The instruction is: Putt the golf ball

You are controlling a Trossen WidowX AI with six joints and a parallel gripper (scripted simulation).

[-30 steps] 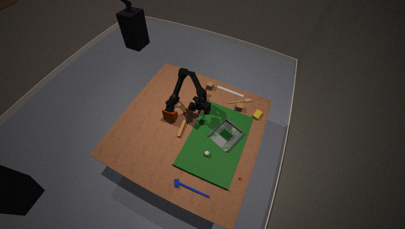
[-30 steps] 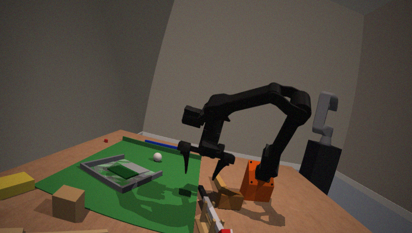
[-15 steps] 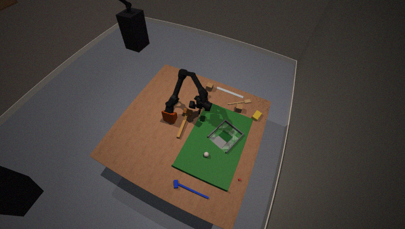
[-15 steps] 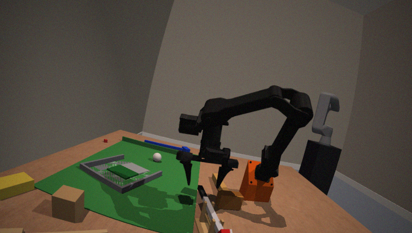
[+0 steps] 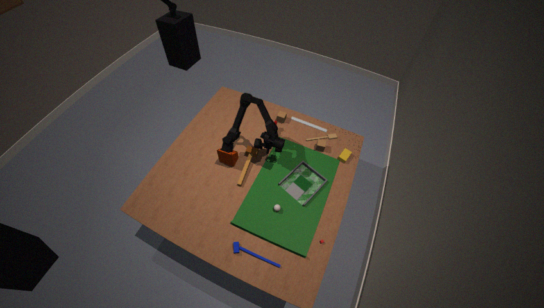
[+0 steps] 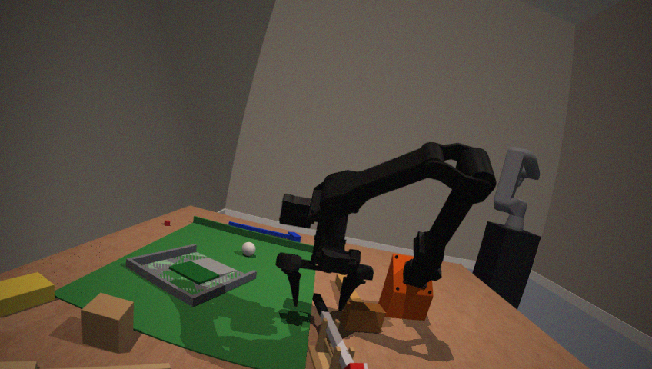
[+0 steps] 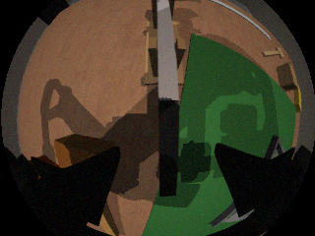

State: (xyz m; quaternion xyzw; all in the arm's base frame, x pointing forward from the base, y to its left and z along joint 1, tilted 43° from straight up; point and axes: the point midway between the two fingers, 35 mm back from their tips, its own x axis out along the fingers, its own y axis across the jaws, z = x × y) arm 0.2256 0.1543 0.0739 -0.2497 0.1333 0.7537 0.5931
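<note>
Now: gripper tip 11 cm to the right of the red putter, 3 cm past it and 1 cm below it. Also, from my gripper tip: grey walled frame 31 cm ahead, 9 cm to the right, 4 cm below; white golf ball 35 cm to the right, 23 cm ahead, 3 cm below; yellow block 50 cm ahead, 23 cm to the left, 3 cm below.
</note>
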